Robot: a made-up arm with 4 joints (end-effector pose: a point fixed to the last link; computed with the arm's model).
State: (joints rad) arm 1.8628 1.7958 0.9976 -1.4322
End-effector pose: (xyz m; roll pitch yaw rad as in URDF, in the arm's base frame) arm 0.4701 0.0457 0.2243 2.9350 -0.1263 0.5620
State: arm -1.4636 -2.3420 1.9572 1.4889
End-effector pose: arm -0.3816 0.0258 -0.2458 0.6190 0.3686 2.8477
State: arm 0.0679 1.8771 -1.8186 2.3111
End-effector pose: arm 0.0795 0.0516 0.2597 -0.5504 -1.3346 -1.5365
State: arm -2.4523 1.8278 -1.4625 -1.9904
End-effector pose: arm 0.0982 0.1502 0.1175 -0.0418 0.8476 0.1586
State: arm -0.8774 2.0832 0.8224 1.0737
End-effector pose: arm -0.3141 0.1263 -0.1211 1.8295 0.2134 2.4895
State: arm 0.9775 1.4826 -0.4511 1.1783
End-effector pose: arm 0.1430 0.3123 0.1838 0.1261 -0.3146 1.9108
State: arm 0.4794 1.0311 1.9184 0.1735
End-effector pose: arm 0.2100 0.0292 -0.2483 -1.5953 1.1554 -0.8097
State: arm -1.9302 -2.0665 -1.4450 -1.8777
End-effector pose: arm -0.0289 -0.2818 -0.1557 2.3016 0.2974 -0.1157
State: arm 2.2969 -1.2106 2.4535 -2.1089
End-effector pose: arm -0.0077 0.3305 0.5161 -1.3094 -0.2198 0.8341
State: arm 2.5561 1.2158 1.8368 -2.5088
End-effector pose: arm 0.2585 -0.1179 0.4581 2.8663 -0.8536 -0.3844
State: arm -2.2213 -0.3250 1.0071 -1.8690
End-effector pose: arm -0.5900 0.1852 0.1743 1.5311 -0.1092 -2.9691
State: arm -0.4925 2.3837 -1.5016 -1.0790
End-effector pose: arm -0.0144 -0.0739 0.2479 1.2059 -1.1262 0.1107
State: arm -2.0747 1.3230 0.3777 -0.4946
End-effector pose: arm -0.3083 0.3269 0.2477 1.6326 0.0216 2.0188
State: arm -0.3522 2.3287 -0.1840 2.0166
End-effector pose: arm -0.1619 0.1836 -0.0402 2.2941 -0.4168 2.2455
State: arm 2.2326 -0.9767 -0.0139 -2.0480
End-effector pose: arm -0.0770 -0.1440 0.7660 0.2822 -0.4478 -1.9755
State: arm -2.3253 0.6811 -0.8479 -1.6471
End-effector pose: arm -0.2411 0.3738 -0.0382 -0.0139 1.0932 1.1342
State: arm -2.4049 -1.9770 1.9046 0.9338
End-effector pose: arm -0.5409 0.0276 0.2398 0.0375 -0.6596 2.7508
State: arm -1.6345 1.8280 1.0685 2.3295
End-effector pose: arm -0.4881 0.0461 0.0770 -2.5791 -0.1790 2.6487
